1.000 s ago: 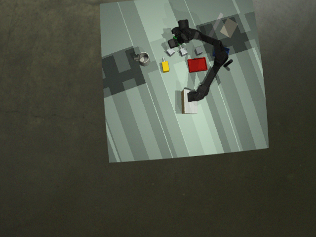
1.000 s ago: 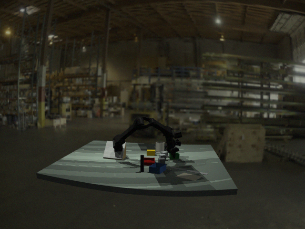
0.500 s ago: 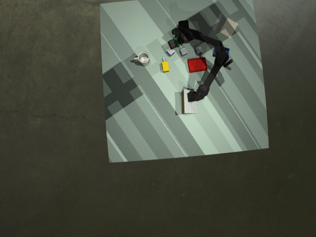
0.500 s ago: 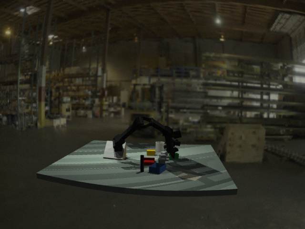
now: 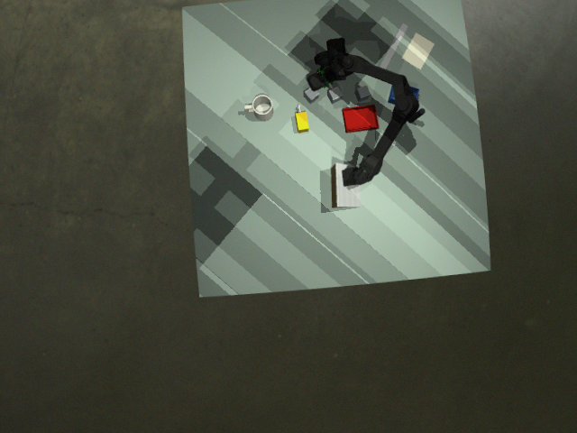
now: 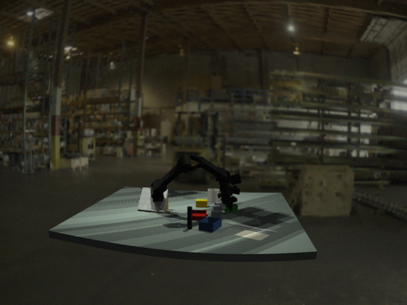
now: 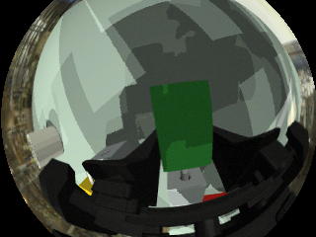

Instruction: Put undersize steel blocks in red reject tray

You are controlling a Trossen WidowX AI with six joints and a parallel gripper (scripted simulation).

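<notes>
Right now the steel block is 8 cm behind my gripper tip, 3 cm to the right of it and 1 cm above it. From my gripper tip the other things lie so: red reject tray: 19 cm behind, 12 cm to the right, 1 cm below; yellow block: 15 cm behind, 13 cm to the left, 1 cm above; green GO gauge: 2 cm behind, 1 cm to the right, 1 cm above.
</notes>
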